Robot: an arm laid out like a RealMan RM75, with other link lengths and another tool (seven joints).
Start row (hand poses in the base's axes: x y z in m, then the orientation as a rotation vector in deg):
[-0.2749 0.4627 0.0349 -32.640 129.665 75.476]
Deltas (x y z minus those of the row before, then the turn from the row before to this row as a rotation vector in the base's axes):
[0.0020 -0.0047 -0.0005 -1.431 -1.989 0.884]
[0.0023 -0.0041 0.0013 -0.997 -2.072 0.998]
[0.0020 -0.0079 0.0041 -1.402 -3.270 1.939]
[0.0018 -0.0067 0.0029 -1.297 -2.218 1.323]
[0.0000 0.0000 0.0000 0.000 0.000 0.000]
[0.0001 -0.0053 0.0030 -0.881 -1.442 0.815]
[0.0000 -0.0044 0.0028 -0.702 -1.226 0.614]
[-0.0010 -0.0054 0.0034 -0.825 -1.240 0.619]
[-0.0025 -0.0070 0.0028 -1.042 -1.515 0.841]
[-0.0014 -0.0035 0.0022 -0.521 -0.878 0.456]
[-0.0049 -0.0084 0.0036 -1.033 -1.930 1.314]
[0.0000 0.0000 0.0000 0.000 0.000 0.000]
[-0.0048 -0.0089 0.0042 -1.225 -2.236 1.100]
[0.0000 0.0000 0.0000 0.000 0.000 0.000]
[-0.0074 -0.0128 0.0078 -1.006 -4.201 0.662]
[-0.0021 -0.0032 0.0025 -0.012 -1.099 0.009]
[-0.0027 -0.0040 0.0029 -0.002 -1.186 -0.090]
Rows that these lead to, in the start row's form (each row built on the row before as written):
[-0.2729 0.4580 0.0344 -35.246 129.158 73.244]
[-0.2706 0.4539 0.0357 -37.837 128.197 71.462]
[-0.2686 0.4460 0.0398 -42.216 126.434 68.971]
[-0.2668 0.4393 0.0427 -45.277 125.430 66.908]
[-0.2668 0.4393 0.0427 -45.277 125.430 66.908]
[-0.2667 0.4340 0.0457 -47.204 124.780 65.495]
[-0.2667 0.4296 0.0485 -48.714 124.187 64.297]
[-0.2677 0.4242 0.0519 -50.274 123.655 62.965]
[-0.2702 0.4172 0.0547 -52.274 122.985 61.338]
[-0.2716 0.4137 0.0569 -53.348 122.532 60.457]
[-0.2765 0.4053 0.0605 -55.992 121.346 58.773]
[-0.2765 0.4053 0.0605 -55.992 121.346 58.773]
[-0.2813 0.3964 0.0647 -58.535 120.061 56.574]
[-0.2813 0.3964 0.0647 -58.535 120.061 56.574]
[-0.2887 0.3836 0.0725 -60.958 117.109 52.987]
[-0.2908 0.3804 0.0750 -61.256 116.218 52.203]
[-0.2935 0.3764 0.0779 -61.455 115.283 51.318]

